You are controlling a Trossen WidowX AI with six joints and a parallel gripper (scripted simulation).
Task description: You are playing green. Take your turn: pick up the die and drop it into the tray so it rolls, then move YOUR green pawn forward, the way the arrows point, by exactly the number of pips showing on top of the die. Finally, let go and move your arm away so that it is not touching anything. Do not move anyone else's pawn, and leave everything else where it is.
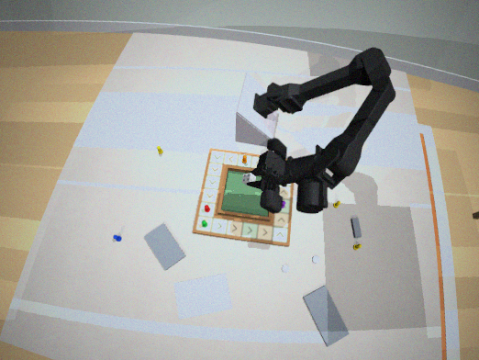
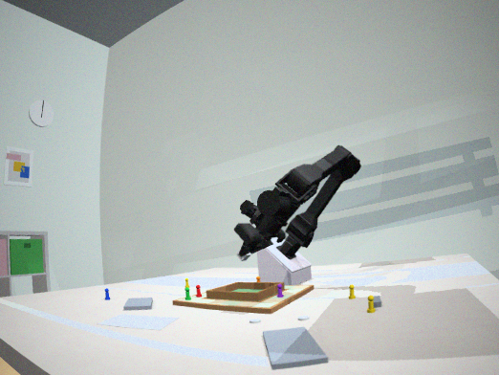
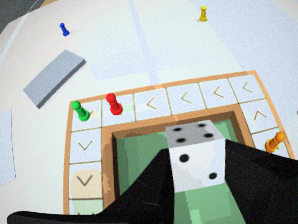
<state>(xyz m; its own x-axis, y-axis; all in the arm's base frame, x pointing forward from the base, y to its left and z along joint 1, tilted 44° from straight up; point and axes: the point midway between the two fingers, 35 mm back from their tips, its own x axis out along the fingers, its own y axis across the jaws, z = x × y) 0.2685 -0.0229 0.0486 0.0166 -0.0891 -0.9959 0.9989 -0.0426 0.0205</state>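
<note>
Right now my gripper tip is right at the white die. From my gripper tip the other things lie so: orange pawn: 11 cm behind, 2 cm to the right, 9 cm below; purple pawn: 2 cm ahead, 11 cm to the left, 9 cm below; green-felt tray: 11 cm below.
</note>
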